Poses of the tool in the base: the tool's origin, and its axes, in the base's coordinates. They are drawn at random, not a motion.
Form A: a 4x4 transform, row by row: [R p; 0 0 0 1], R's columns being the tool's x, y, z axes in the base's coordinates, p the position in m. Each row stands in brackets.
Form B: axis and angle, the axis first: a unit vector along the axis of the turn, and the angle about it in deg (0 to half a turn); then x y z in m. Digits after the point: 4 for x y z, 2 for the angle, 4 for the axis. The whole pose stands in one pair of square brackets.
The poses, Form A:
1: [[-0.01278 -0.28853 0.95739 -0.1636], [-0.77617 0.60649 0.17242 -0.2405], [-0.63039 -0.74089 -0.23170 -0.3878], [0 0 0 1]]
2: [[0.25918 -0.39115 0.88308 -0.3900], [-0.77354 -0.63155 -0.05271 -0.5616], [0.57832 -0.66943 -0.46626 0.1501], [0 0 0 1]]
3: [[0.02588 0.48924 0.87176 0.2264], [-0.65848 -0.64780 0.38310 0.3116], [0.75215 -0.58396 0.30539 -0.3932], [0 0 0 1]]
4: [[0.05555 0.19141 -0.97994 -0.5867], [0.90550 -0.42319 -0.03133 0.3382], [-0.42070 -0.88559 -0.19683 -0.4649], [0 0 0 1]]
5: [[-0.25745 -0.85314 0.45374 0.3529], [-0.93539 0.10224 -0.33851 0.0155], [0.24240 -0.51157 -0.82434 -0.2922], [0 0 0 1]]
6: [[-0.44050 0.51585 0.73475 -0.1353], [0.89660 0.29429 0.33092 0.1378], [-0.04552 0.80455 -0.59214 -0.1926], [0 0 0 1]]
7: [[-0.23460 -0.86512 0.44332 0.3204], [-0.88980 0.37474 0.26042 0.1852], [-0.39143 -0.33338 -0.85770 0.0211], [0 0 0 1]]
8: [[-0.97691 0.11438 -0.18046 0.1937], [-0.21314 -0.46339 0.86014 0.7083], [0.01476 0.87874 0.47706 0.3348], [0 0 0 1]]
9: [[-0.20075 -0.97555 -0.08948 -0.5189], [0.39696 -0.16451 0.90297 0.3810], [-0.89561 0.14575 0.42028 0.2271], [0 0 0 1]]
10: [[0.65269 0.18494 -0.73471 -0.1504], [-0.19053 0.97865 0.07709 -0.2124], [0.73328 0.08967 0.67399 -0.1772], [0 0 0 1]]
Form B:
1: [-0.4818 0.8377 -0.2573 108.60 -0.1636 -0.2405 -0.3878]
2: [-0.7836 0.3872 -0.4859 156.83 -0.3900 -0.5616 0.1501]
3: [-0.6423 0.0794 -0.7623 131.17 0.2264 0.3116 -0.3932]
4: [-0.6856 -0.4488 0.5731 141.47 -0.5867 0.3382 -0.4649]
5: [-0.6067 0.7408 -0.2883 171.80 0.3529 0.0155 -0.2922]
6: [0.4789 0.7890 0.3850 150.36 -0.1353 0.1378 -0.1926]
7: [-0.5795 0.8146 -0.0241 149.18 0.3204 0.1852 0.0211]
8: [0.0487 -0.5114 -0.8580 169.00 0.1937 0.7083 0.3348]
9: [-0.4296 0.4573 0.7787 118.20 -0.5189 0.3810 0.2271]
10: [0.0083 -0.9688 -0.2478 49.26 -0.1504 -0.2124 -0.1772]
